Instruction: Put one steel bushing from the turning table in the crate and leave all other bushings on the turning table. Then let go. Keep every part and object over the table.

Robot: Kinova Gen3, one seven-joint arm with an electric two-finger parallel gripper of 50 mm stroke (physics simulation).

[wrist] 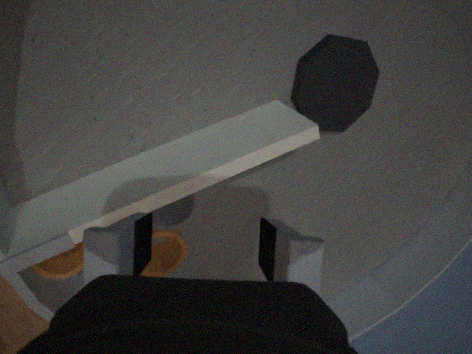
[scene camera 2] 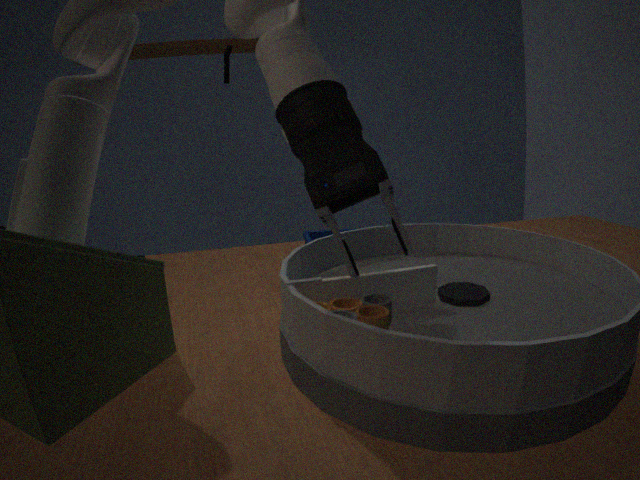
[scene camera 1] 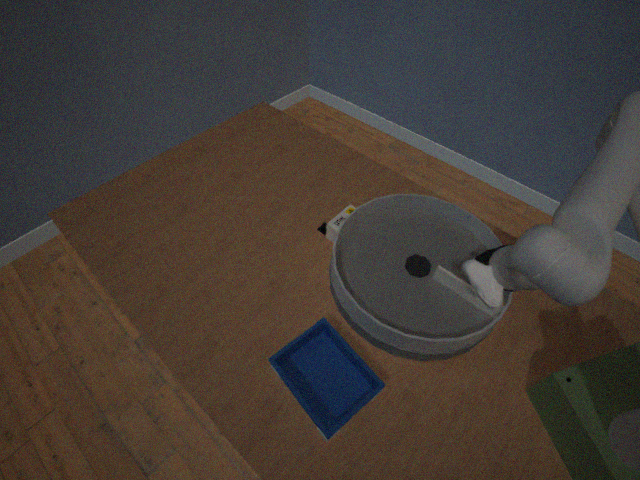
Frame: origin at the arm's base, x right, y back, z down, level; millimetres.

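Seen in the pictures: gripper, fingertip midpoint: (wrist: 205, 239) (scene camera 2: 382, 264); arm's base, link origin: (scene camera 2: 48, 245).
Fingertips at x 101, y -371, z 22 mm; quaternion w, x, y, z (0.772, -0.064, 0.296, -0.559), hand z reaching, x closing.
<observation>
Pixels of each thing's top centre, then the offset from my fingertips to it. "pt": a spot on its surface instead. Level surfaces: height alone.
- grey steel bushing, top centre: (wrist: 171, 206) (scene camera 2: 376, 298) dx +1, dy +6, dz +36 mm
- blue crate, top centre: (scene camera 2: 357, 237) (scene camera 1: 325, 372) dx -369, dy -89, dz +64 mm
- dark hub, top centre: (wrist: 340, 86) (scene camera 2: 464, 290) (scene camera 1: 418, 264) dx -29, dy -116, dz +53 mm
- small white box, surface spot: (scene camera 1: 341, 221) pt dx -62, dy -345, dz +57 mm
- wooden table, surface height: dz +114 mm
The grey round turning table (scene camera 1: 382, 333) (scene camera 2: 465, 372) has a raised rim. A grey steel bushing (scene camera 2: 381, 304) (wrist: 177, 211) stands beside its pale divider (scene camera 1: 462, 289) (scene camera 2: 398, 284) (wrist: 200, 155), partly hidden by it in the wrist view. Orange bushings stand close by, one (scene camera 2: 373, 315) (wrist: 170, 252) nearer and another (scene camera 2: 345, 304) (wrist: 60, 265) further toward the rim. Something grey shows beside them in scene camera 2, partly hidden. My gripper (scene camera 2: 381, 264) (wrist: 205, 239) is open and empty, tilted, with its fingertips over the turning table near the divider's top edge. The blue crate (scene camera 1: 328, 374) (scene camera 2: 320, 236) shows no bushing inside in scene camera 1.
A dark hub (scene camera 1: 417, 265) (scene camera 2: 463, 293) (wrist: 335, 82) sits at the turning table's centre, near the divider's inner end. A small white box (scene camera 1: 341, 221) with a label adjoins the rim. A large green block-like object (scene camera 1: 578, 403) (scene camera 2: 87, 330) stands on the wooden table (scene camera 1: 206, 206).
</observation>
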